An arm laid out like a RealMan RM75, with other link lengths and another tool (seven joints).
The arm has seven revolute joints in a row. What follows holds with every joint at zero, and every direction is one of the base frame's. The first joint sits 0.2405 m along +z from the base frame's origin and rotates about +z. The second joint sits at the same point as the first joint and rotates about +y. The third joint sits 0.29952 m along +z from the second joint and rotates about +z. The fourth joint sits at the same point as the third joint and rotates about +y. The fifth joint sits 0.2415 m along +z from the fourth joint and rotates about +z. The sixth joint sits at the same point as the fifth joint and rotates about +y. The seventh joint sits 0.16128 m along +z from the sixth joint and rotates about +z. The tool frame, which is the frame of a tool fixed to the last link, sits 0.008 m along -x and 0.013 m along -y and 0.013 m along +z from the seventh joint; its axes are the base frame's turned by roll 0, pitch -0.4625 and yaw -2.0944 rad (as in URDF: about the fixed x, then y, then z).
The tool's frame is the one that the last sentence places.
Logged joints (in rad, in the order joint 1, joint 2, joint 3, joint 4, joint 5, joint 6, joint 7), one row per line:
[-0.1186 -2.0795 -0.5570 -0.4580 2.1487 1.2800 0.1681]
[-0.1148 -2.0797 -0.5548 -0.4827 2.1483 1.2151 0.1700]
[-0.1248 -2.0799 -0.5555 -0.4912 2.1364 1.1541 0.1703]
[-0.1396 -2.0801 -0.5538 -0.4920 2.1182 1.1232 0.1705]
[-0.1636 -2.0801 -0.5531 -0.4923 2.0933 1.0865 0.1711]
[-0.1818 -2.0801 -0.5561 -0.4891 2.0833 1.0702 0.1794]
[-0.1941 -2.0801 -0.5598 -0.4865 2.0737 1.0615 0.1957]
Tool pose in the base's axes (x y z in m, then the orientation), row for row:
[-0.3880 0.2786 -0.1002 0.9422 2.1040 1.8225]
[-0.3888 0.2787 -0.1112 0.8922 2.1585 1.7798]
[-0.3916 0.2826 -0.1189 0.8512 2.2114 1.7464]
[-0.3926 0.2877 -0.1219 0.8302 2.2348 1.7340]
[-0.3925 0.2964 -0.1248 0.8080 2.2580 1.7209]
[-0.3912 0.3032 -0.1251 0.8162 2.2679 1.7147]
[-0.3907 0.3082 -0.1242 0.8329 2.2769 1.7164]
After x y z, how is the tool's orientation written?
As a rotation vector, in radians.
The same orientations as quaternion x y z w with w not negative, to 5 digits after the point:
[0.31897 0.71228 0.61698 0.10126]
[0.30224 0.73120 0.60292 0.10238]
[0.28775 0.74758 0.59038 0.09884]
[0.28030 0.75454 0.58545 0.09668]
[0.27250 0.76152 0.58038 0.09477]
[0.27477 0.76347 0.57724 0.09167]
[0.27936 0.76370 0.57570 0.08543]

